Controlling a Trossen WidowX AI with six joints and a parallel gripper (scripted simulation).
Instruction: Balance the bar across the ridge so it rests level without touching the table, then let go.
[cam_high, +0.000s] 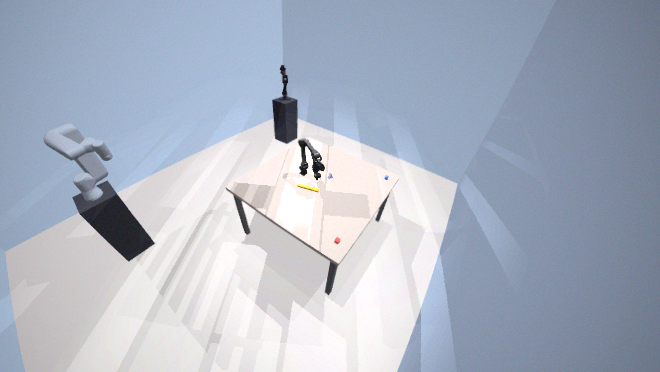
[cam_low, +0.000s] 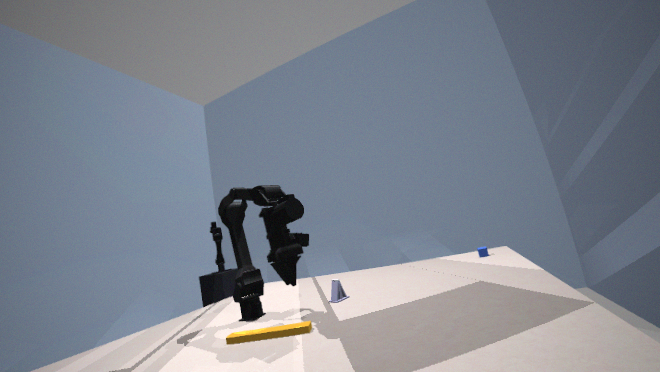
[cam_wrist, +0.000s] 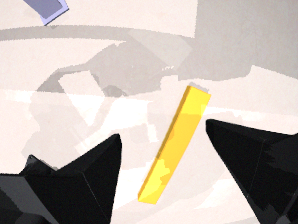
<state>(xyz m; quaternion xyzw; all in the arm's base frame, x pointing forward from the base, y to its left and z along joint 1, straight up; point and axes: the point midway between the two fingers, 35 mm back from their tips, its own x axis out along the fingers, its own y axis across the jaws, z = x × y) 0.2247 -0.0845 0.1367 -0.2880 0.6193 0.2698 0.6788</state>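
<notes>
The yellow bar lies 40 mm behind my gripper tip, 70 mm to the right of it and 90 mm below it. Round my gripper tip: small red cube 510 mm ahead, 420 mm to the right, 90 mm below; then small blue cube 510 mm ahead, 580 mm to the left, 90 mm below.
</notes>
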